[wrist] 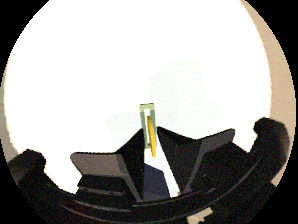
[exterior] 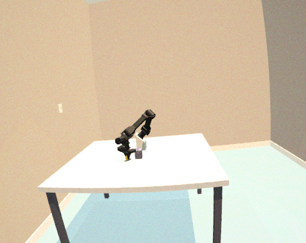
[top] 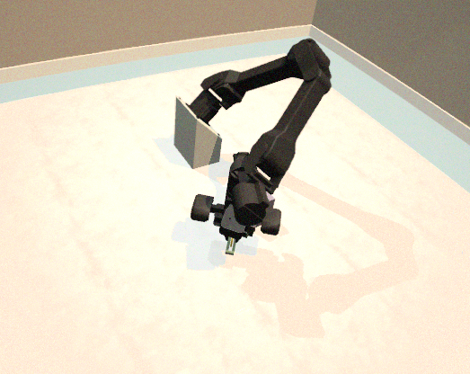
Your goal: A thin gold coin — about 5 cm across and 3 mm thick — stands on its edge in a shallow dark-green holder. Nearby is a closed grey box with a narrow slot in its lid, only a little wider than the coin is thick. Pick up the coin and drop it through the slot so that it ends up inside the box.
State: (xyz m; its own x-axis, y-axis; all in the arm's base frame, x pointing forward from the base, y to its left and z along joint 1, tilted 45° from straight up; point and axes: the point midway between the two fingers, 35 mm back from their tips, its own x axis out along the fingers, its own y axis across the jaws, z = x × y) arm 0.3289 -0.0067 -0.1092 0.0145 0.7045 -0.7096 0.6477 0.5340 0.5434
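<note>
The gold coin lies 10 mm above my gripper tip.
</note>
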